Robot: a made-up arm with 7 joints.
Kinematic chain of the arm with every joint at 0, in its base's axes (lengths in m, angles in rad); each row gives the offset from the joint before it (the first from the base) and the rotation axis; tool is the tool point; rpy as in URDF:
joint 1: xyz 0 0 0.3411 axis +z
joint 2: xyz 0 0 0 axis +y
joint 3: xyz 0 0 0.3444 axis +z
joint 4: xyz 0.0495 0 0 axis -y
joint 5: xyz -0.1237 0 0.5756 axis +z
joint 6: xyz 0 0 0 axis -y
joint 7: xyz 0.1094 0 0 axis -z
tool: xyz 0 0 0 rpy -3.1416 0 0
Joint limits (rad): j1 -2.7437..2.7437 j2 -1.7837..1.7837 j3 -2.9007..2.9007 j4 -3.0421..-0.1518 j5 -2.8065..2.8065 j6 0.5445..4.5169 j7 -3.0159..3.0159
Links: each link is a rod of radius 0.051 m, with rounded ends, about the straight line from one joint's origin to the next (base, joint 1, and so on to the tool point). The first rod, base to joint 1, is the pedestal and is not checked.
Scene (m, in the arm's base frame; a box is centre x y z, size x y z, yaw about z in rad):
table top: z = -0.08
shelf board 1: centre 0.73 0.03 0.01 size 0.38 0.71 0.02 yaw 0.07
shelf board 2: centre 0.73 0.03 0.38 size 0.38 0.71 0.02 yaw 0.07
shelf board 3: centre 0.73 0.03 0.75 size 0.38 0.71 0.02 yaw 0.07
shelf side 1: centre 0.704 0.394 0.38 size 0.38 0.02 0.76 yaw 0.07
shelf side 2: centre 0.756 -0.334 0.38 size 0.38 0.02 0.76 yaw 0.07
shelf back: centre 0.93 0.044 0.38 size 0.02 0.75 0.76 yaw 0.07
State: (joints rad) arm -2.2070 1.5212 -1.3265 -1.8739 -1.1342 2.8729 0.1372
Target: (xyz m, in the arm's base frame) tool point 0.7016 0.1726 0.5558
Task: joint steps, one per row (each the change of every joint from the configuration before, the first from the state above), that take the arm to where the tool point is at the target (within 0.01 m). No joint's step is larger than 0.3 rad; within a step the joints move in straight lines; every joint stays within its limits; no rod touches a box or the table.
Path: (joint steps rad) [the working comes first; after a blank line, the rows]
Joints at the target: -0.3505 0.2827 0.5031 -1.7873 -1.2654 3.1318 0.1372
Straight joint move there: touches shelf board 2, shelf side 2.

1: 0.2804 -0.2951 0.2367 -0.0897 -0.0510 0.1073 0.0000
2: 0.2805 -0.2952 0.2368 -0.0898 -0.0509 0.1074 0.0000
3: 0.2804 -0.2951 0.2367 -0.0897 -0.0510 0.1073 0.0000
4: 0.2805 -0.2951 0.2368 -0.0897 -0.0509 0.1073 0.0000
5: 0.2804 -0.2951 0.2367 -0.0898 -0.0510 0.1074 0.0000
6: 0.2804 -0.2952 0.2368 -0.0897 -0.0509 0.1073 0.0000
7: 0.2805 -0.2951 0.2367 -0.0897 -0.0510 0.1073 0.0000
8: -0.0355 0.2758 0.0575 0.2382 0.0752 -0.1641 0.0000
9: -0.0356 0.2758 0.0574 0.2383 0.0752 -0.1641 0.0000
10: -0.0355 0.2758 0.0575 0.2382 0.0751 -0.1642 0.0000

